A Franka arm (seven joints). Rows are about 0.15 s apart.
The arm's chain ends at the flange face. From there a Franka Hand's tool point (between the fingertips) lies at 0.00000 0.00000 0.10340 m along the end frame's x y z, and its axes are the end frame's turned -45 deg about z.
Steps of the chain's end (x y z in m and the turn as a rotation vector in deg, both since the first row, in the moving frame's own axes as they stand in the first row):
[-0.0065 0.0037 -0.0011 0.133 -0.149 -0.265]
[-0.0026 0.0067 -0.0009 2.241 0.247 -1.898]
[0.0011 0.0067 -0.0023 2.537 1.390 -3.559]
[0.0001 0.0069 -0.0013 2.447 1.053 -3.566]
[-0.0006 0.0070 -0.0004 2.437 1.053 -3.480]
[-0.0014 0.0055 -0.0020 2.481 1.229 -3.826]
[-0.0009 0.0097 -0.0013 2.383 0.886 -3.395]
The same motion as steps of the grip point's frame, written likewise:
[-0.0072 -0.0023 -0.0011 0.199 -0.011 -0.265]
[-0.0034 0.0003 -0.0010 1.410 1.759 -1.898]
[0.0010 0.0039 -0.0024 0.811 2.777 -3.559]
[-0.0004 0.0030 -0.0014 0.986 2.475 -3.566]
[-0.0010 0.0026 -0.0005 0.979 2.468 -3.480]
[-0.0002 0.0011 -0.0021 0.885 2.623 -3.826]
[-0.0034 0.0042 -0.0014 1.059 2.312 -3.395]

